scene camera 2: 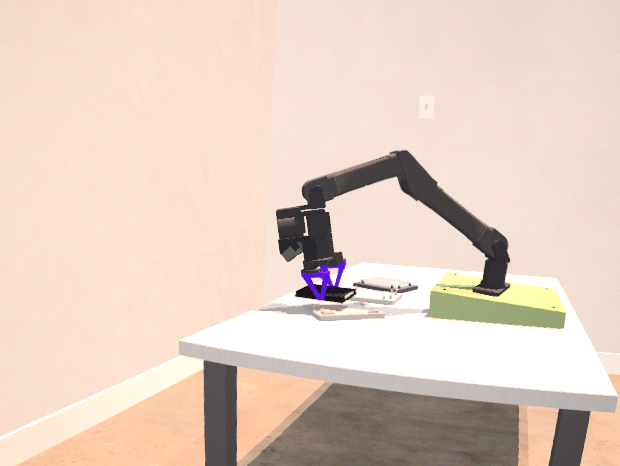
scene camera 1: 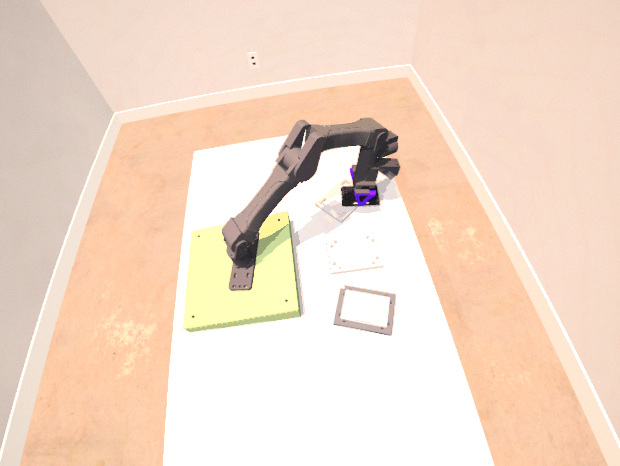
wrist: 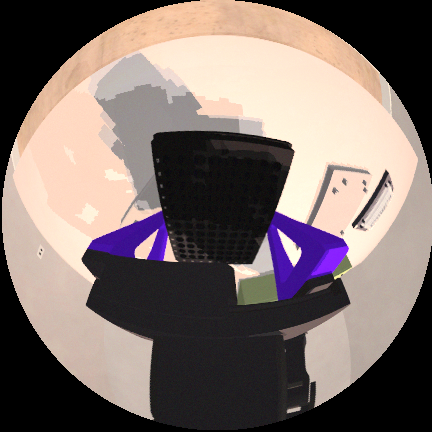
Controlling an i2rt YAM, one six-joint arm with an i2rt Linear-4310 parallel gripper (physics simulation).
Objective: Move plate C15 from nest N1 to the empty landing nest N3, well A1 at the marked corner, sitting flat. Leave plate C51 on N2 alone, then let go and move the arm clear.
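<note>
The black well plate C15 (scene camera 1: 346, 196) (scene camera 2: 303, 292) (wrist: 220, 190) is held between the purple fingers of my gripper (scene camera 1: 359, 195) (scene camera 2: 327, 293) (wrist: 217, 214), roughly level and a little above the table. It overlaps part of the pale back nest (scene camera 1: 328, 212) (scene camera 2: 350, 316) in scene camera 1 and is turned relative to it. The pale middle nest (scene camera 1: 353, 269) (scene camera 2: 384, 298) (wrist: 341, 202) has small pegs and no plate. The white plate C51 (scene camera 1: 367, 308) (scene camera 2: 383, 284) (wrist: 381, 207) sits in the dark grey nest N2 (scene camera 1: 363, 329). Which pale nest is N3 and the marked corner cannot be read.
The yellow-green base block (scene camera 1: 210, 280) (scene camera 2: 491, 316) (wrist: 257, 291) carries the arm and stands beside the row of nests. The white table (scene camera 1: 320, 400) (scene camera 2: 426, 350) ends beyond the held plate, and walls stand around it.
</note>
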